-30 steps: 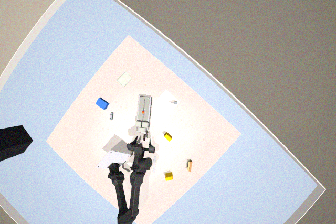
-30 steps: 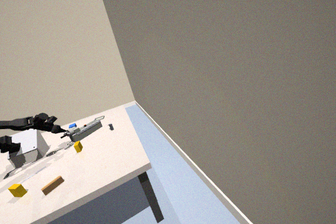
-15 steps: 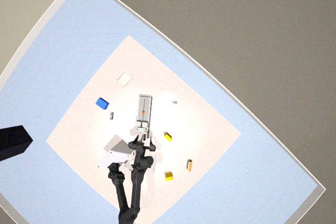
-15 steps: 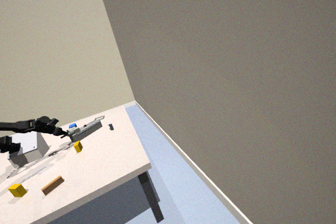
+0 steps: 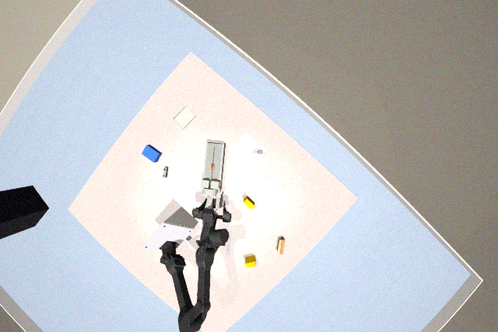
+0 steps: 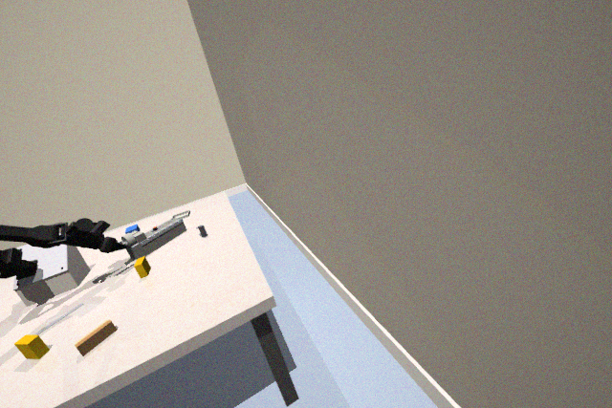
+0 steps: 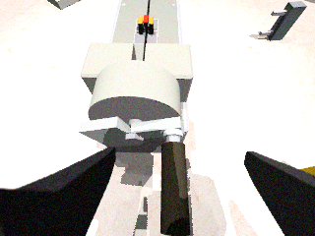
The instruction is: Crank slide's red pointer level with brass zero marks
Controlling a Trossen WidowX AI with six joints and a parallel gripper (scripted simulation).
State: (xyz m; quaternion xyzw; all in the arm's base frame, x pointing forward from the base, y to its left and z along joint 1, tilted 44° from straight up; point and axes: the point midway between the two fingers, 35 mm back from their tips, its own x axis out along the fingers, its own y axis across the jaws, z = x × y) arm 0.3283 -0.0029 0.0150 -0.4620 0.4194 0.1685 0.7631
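Right now the crank is 10 mm to the left of my gripper tip and 10 mm behind it. From my gripper tip the other things lie so: blue block 430 mm to the left, 120 mm behind, 80 mm below; dark brown crank handle 20 mm behind, 10 mm to the right; red pointer 130 mm to the left, 100 mm ahead, 10 mm below.
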